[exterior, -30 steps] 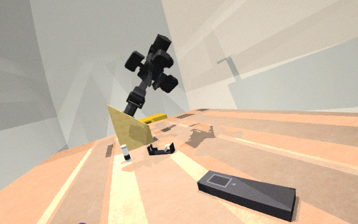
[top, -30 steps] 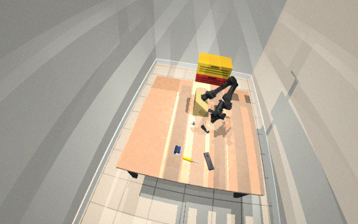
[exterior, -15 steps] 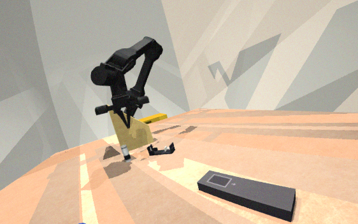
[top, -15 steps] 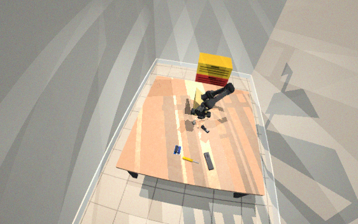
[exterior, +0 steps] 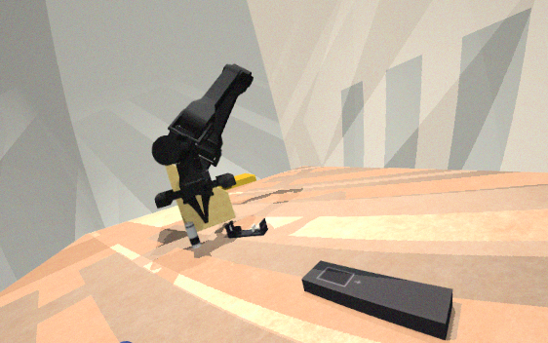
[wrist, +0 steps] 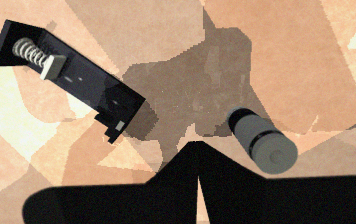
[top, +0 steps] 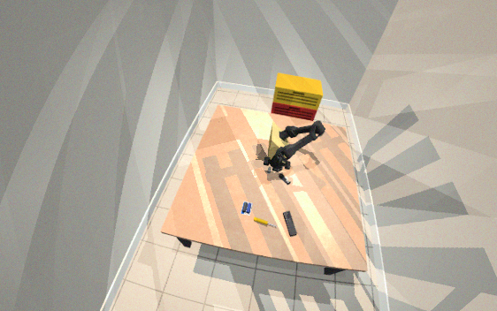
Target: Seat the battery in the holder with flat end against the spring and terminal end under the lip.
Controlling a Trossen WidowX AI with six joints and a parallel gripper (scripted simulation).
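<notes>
Right now my gripper tip is 1 cm past the battery, 4 cm to the left of it and 2 cm above it. Round my gripper tip: long black block: 39 cm ahead, 9 cm to the left, 3 cm below; then yellow screwdriver: 39 cm ahead, 6 cm to the right, 4 cm below.
</notes>
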